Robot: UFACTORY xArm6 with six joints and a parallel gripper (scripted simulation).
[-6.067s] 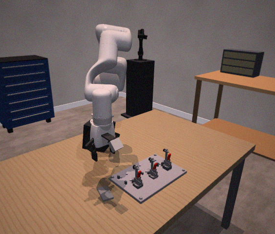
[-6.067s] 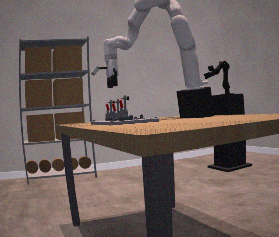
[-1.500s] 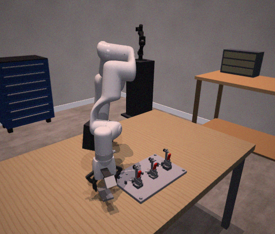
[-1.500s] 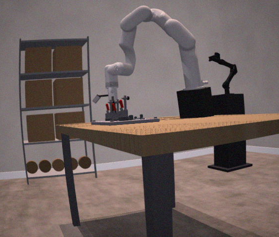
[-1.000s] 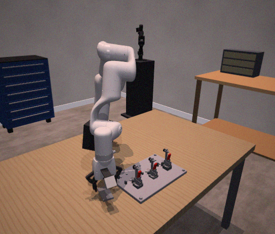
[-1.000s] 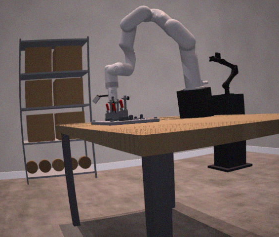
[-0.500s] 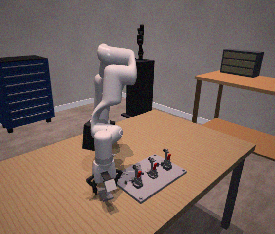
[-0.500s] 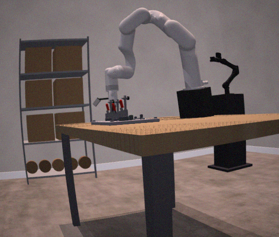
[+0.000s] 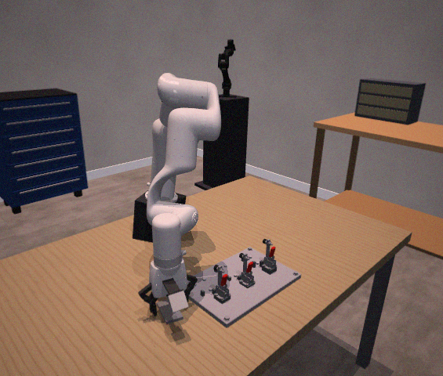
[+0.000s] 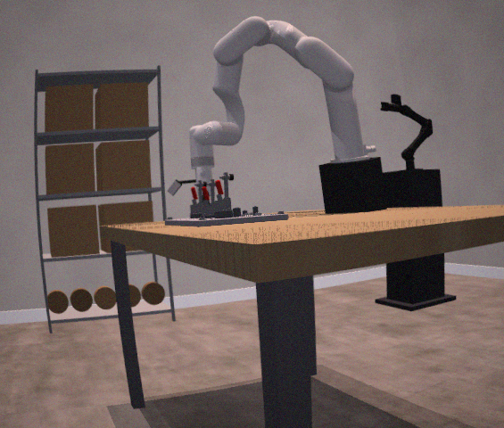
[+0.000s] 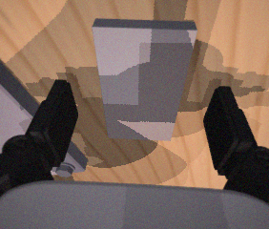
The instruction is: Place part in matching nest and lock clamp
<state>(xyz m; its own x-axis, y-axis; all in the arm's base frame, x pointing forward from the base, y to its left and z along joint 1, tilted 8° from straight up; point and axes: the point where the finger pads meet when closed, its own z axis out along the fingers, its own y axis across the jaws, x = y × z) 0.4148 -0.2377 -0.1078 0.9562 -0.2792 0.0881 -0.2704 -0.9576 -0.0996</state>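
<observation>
My hand is 20 mm above the grey block part. Also, from my hand: grey fixture plate (250 mm to the left, 30 mm ahead, 10 mm below).
</observation>
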